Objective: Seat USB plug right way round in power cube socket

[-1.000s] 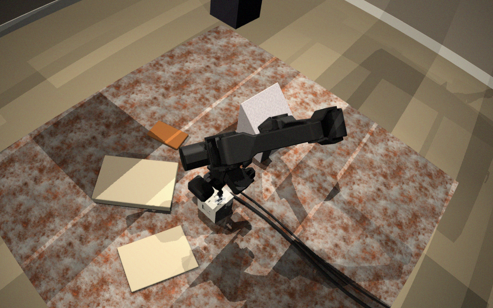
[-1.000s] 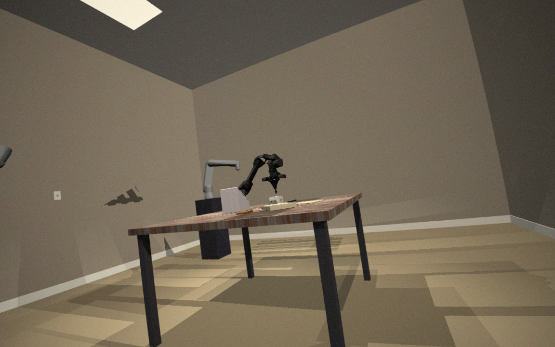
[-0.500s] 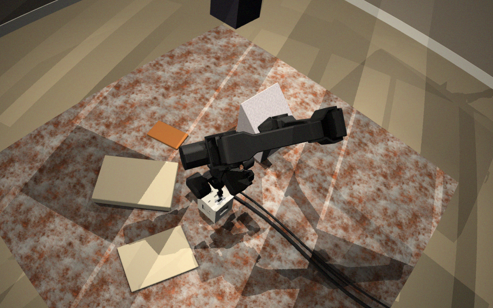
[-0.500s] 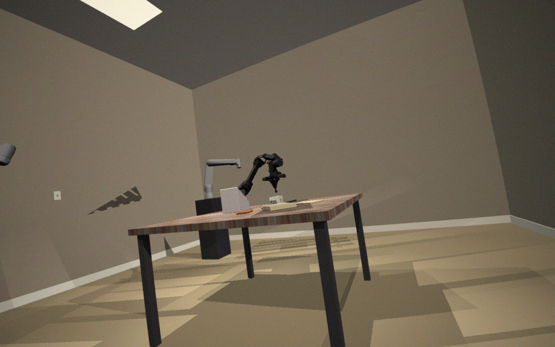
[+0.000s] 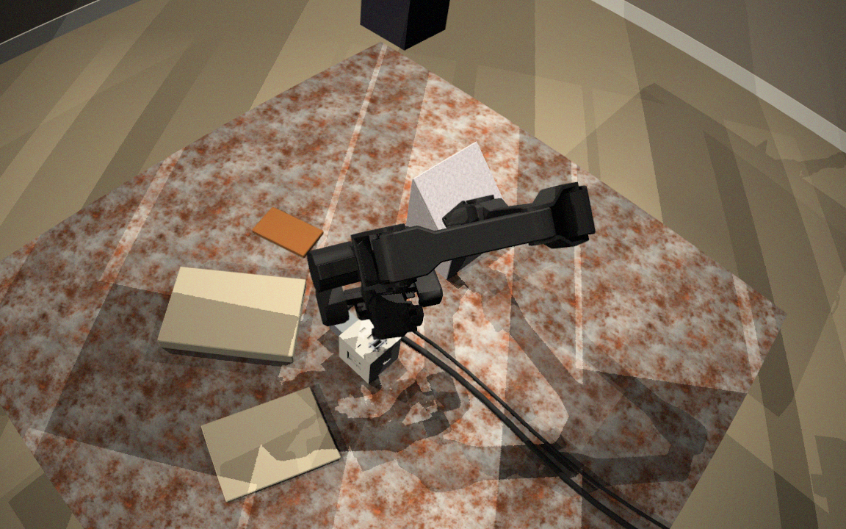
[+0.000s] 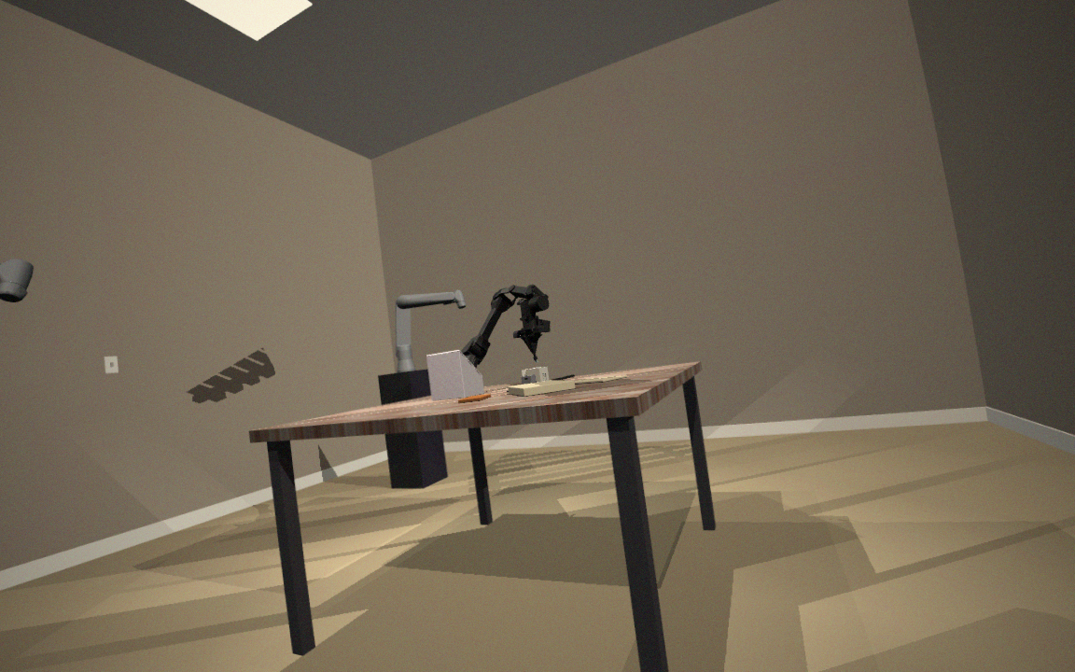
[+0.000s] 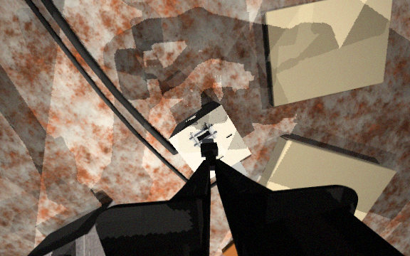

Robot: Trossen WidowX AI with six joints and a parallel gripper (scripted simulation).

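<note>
My gripper tip is now 20 mm above the black USB plug. Also, from my gripper tip: orange tile (330 mm to the right, 130 mm below, 80 mm behind); thick beige slab (250 mm to the right, 120 mm below, 120 mm ahead); thin beige plate (240 mm ahead, 130 mm below, 10 mm to the right).
</note>
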